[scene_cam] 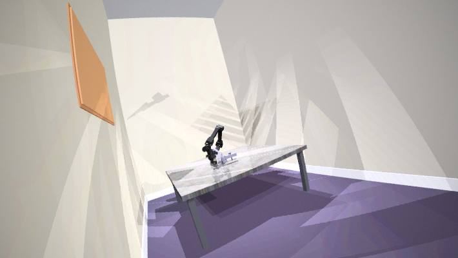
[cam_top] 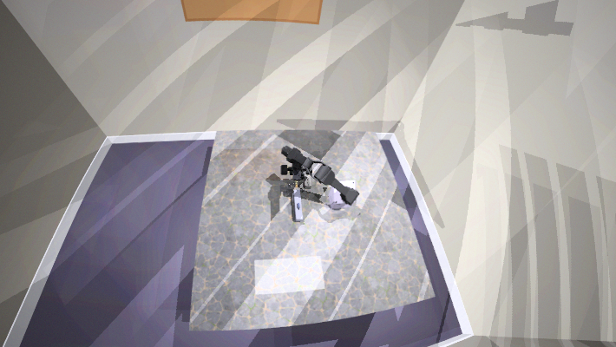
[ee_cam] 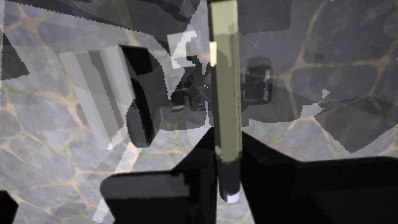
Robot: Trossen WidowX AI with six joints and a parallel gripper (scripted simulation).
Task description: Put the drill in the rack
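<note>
Right now my gripper tip is 40 mm to the right of the drill and 30 mm below it. Round my gripper tip: grey key 10 mm ahead, 220 mm to the left, 20 mm above; grey block 70 mm behind, 40 mm to the left, 10 mm below.
</note>
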